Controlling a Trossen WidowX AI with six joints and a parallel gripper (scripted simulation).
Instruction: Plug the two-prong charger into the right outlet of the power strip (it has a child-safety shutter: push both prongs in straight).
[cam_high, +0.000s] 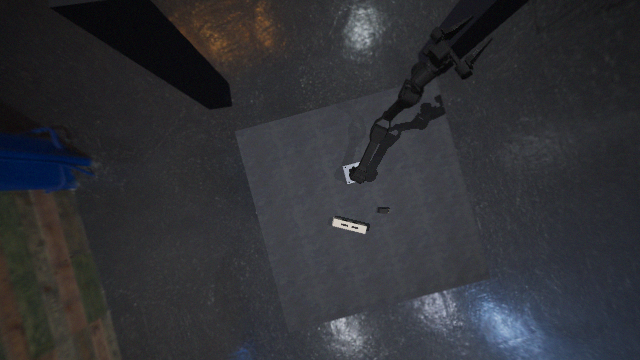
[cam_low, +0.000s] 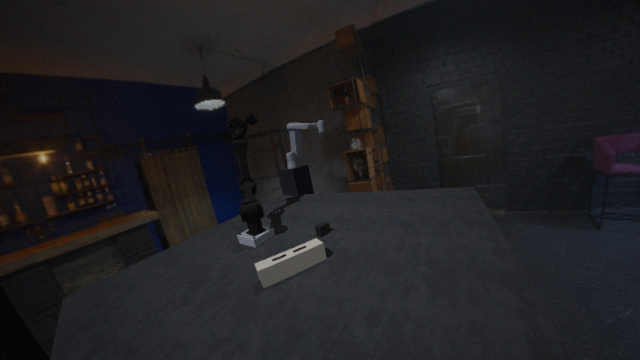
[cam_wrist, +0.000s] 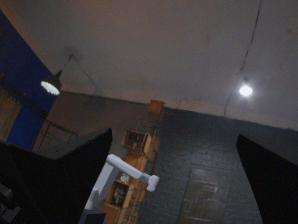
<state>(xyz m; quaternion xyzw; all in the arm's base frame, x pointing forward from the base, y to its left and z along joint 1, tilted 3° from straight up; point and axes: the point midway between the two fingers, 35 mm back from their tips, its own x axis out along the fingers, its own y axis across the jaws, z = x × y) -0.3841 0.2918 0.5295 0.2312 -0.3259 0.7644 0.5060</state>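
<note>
Now: the dark charger 620 mm ahead of my gripper tip, 170 mm to the right of it and 590 mm below it.
</note>
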